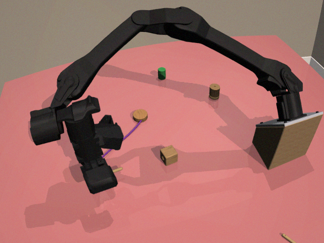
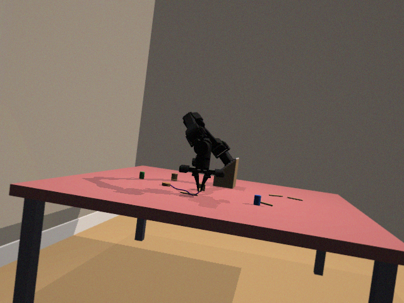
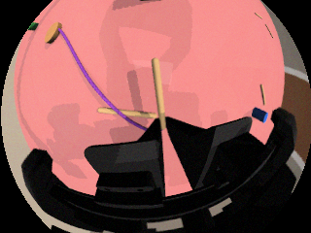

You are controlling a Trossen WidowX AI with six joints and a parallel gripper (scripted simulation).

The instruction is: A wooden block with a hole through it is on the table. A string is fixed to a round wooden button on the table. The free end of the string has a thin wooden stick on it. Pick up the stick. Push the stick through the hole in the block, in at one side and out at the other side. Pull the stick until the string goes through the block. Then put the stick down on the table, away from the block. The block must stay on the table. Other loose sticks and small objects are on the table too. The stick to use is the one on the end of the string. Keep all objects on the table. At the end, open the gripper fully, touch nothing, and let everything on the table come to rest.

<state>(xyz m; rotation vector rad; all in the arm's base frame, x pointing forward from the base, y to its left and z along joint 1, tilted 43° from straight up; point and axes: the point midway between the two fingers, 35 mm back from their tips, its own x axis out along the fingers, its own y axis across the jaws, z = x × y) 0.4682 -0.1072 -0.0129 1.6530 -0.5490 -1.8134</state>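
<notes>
The wooden block lies 180 mm behind my gripper tip and 20 mm to the right of it. Round my gripper tip: blue cylinder (10 mm behind, 240 mm to the left); then green cylinder (260 mm behind, 340 mm to the right); then round wooden button (150 mm behind, 180 mm to the right, 10 mm below).
</notes>
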